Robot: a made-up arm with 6 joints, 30 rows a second.
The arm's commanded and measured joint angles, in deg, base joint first. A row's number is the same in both.
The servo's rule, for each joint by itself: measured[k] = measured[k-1] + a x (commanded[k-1-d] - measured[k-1]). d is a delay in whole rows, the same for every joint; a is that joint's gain. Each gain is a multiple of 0.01, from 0.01 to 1. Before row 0 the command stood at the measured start. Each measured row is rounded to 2 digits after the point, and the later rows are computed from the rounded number. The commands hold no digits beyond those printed.
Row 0, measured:
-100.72, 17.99, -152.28, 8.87, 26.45, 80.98
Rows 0 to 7, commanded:
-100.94, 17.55, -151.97, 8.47, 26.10, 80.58
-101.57, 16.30, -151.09, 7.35, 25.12, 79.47
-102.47, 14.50, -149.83, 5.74, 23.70, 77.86
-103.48, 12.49, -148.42, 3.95, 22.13, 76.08
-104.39, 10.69, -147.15, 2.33, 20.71, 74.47
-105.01, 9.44, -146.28, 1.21, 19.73, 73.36
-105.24, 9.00, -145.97, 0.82, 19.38, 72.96
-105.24, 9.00, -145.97, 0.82, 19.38, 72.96
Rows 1 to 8, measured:
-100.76, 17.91, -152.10, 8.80, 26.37, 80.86
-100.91, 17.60, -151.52, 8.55, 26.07, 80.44
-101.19, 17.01, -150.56, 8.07, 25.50, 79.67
-101.60, 16.15, -149.34, 7.37, 24.69, 78.59
-102.10, 15.11, -148.09, 6.51, 23.73, 77.35
-102.62, 14.03, -147.06, 5.61, 22.77, 76.15
-103.09, 13.07, -146.44, 4.80, 21.96, 75.19
-103.48, 12.30, -146.17, 4.12, 21.34, 74.52
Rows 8 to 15, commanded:
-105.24, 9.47, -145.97, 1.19, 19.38, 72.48
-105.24, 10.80, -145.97, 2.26, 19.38, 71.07
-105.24, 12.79, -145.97, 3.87, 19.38, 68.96
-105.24, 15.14, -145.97, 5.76, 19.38, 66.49
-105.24, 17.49, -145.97, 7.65, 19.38, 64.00
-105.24, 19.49, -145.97, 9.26, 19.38, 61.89
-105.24, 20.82, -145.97, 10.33, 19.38, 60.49
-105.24, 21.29, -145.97, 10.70, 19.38, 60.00
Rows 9 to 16, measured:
-103.80, 11.76, -146.06, 3.62, 20.87, 73.91
-104.06, 11.58, -146.01, 3.39, 20.51, 73.06
-104.27, 11.81, -145.99, 3.47, 20.24, 71.83
-104.44, 12.44, -145.98, 3.86, 20.03, 70.23
-104.58, 13.40, -145.97, 4.50, 19.87, 68.36
-104.70, 14.56, -145.97, 5.31, 19.75, 66.42
-104.80, 15.75, -145.97, 6.16, 19.66, 64.64
-104.88, 16.80, -145.97, 6.93, 19.59, 63.25

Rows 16 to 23, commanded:
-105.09, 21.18, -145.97, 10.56, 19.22, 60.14
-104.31, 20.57, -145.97, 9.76, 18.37, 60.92
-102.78, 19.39, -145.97, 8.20, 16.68, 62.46
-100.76, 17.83, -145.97, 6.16, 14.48, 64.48
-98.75, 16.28, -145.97, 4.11, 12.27, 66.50
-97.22, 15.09, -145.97, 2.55, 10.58, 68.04
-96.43, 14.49, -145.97, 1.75, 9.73, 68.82
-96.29, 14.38, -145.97, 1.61, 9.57, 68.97
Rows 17 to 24, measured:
-104.92, 17.63, -145.97, 7.55, 19.50, 62.32
-104.81, 18.19, -145.97, 7.93, 19.23, 61.90
-104.44, 18.42, -145.97, 7.98, 18.62, 62.07
-103.78, 18.31, -145.97, 7.67, 17.63, 62.79
-102.87, 17.92, -145.97, 7.06, 16.34, 63.90
-101.85, 17.38, -145.97, 6.29, 14.96, 65.14
-100.87, 16.83, -145.97, 5.52, 13.70, 66.24
-100.05, 16.36, -145.97, 4.86, 12.71, 67.06

